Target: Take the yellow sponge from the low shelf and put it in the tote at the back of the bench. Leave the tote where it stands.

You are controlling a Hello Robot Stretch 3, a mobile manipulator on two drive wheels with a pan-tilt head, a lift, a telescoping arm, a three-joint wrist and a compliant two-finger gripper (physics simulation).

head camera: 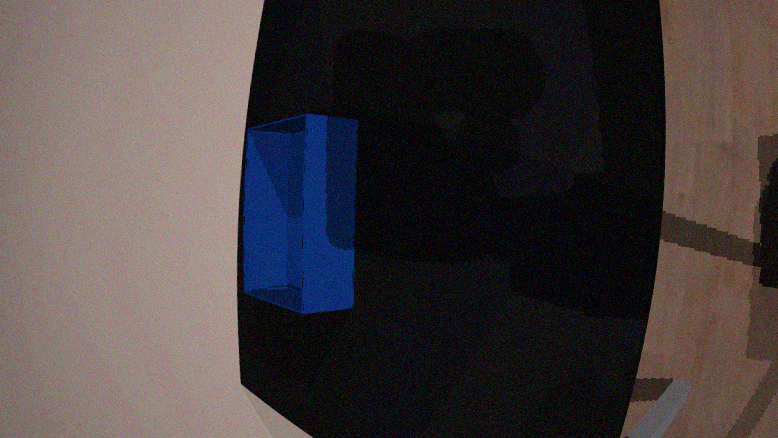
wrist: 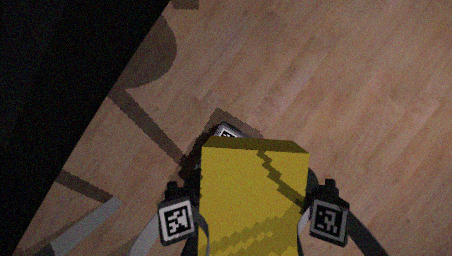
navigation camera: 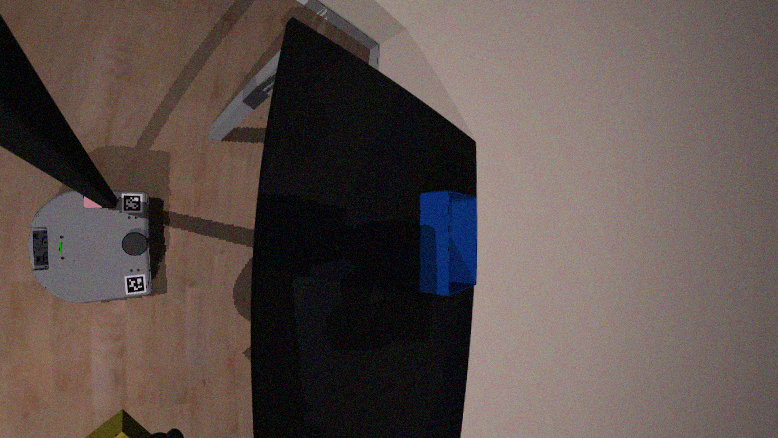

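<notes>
The yellow sponge is a large block. In the wrist view it stands between the two fingers of my gripper, which is shut on it; its lower part is cut off by the frame. In the navigation view part of it shows at the bottom left, over the floor and short of the bench. The blue tote is open-topped and stands upright at the back edge of the black bench, beside the wall. Its full inner floor is hidden. The low shelf cannot be made out.
The pale wall is behind the bench. A grey bar sticks out low past the bench's front edge at one end. My base stands on the wood floor, in front of the bench. My black mast rises from it.
</notes>
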